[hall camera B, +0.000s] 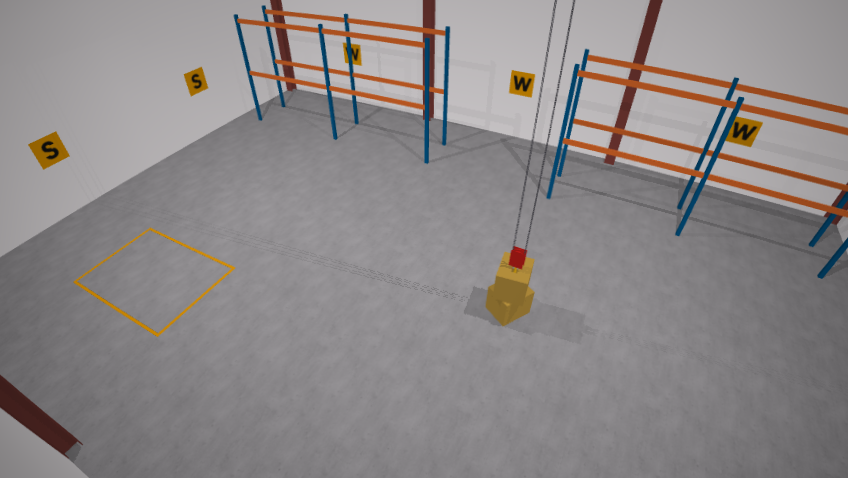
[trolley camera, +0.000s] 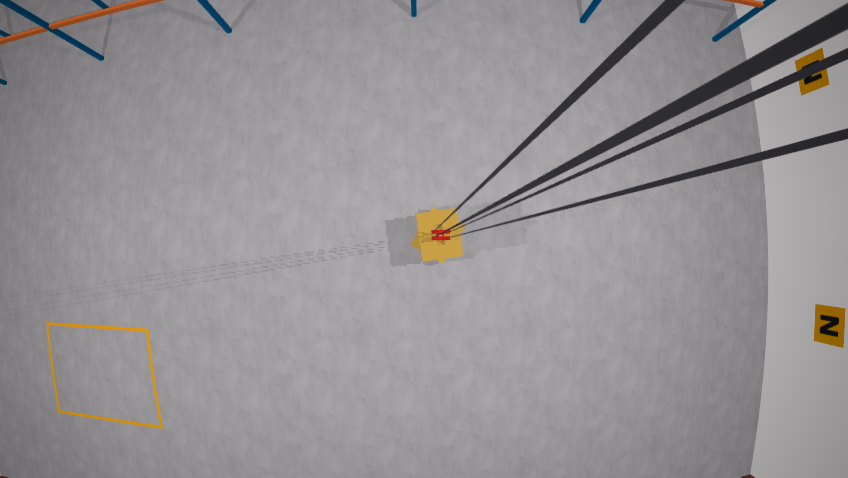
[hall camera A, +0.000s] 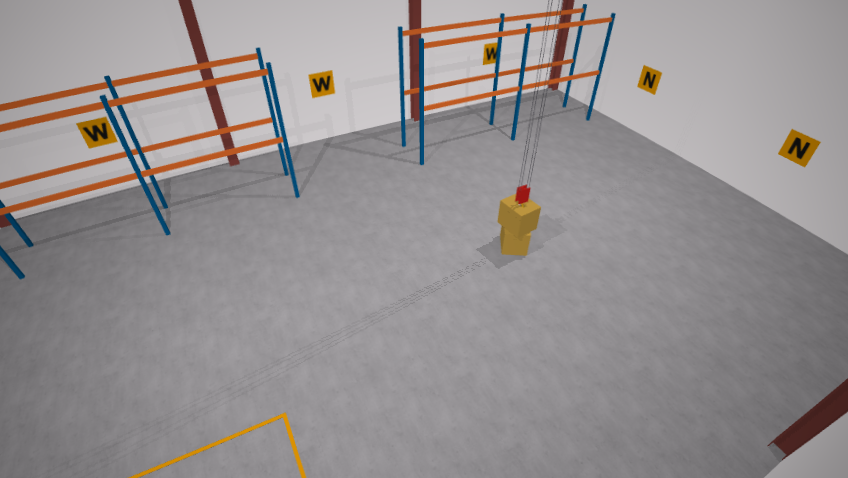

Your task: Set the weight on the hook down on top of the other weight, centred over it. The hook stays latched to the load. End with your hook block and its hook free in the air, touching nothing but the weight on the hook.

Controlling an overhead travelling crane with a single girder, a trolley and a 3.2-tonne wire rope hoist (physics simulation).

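Note:
The weight on the hook (hall camera A: 518, 220) (hall camera B: 511, 289) (trolley camera: 449, 250) is a yellow block, upright over the other weight. The other weight (hall camera A: 514, 245) (hall camera B: 523, 306) (trolley camera: 415, 242) is a yellow block on the floor, turned at an angle under it; its corners stick out around the upper one in the trolley view, roughly centred, with the left corner showing most. Whether the two touch or a thin gap remains cannot be told. My red hook block (hall camera A: 522, 194) (hall camera B: 517, 257) (trolley camera: 440, 235) hangs upright close above the upper weight; the small hook below it is latched to that weight.
Blue and orange racks (hall camera A: 421, 100) (hall camera B: 426, 100) stand along the W wall, well away from the weights. A yellow outlined square (hall camera A: 207, 445) (hall camera B: 195, 248) (trolley camera: 97, 326) is marked on the floor. Ropes (hall camera A: 537, 100) (hall camera B: 543, 118) (trolley camera: 564, 169) run up from the block.

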